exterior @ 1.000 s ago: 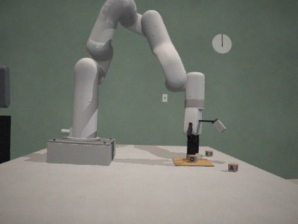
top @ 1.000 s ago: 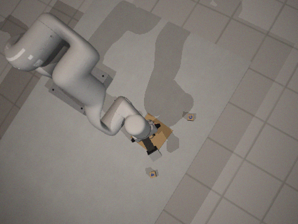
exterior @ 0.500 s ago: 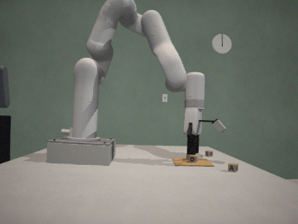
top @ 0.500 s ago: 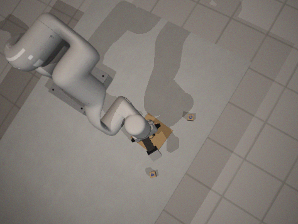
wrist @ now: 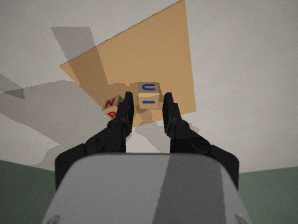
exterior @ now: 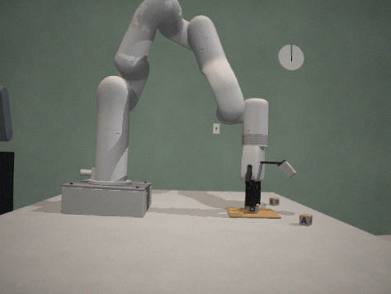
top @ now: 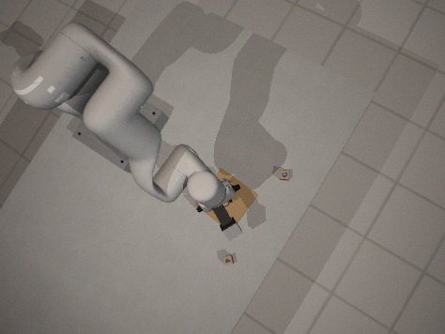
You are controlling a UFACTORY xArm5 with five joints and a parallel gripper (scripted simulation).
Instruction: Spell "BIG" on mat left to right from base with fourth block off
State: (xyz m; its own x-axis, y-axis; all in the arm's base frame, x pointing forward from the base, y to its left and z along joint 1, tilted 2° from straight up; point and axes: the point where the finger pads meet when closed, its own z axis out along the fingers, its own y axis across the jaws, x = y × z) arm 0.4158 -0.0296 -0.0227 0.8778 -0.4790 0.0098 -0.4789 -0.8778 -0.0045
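Right now my hand is 4 cm above the mat and 1 cm to the right of it.
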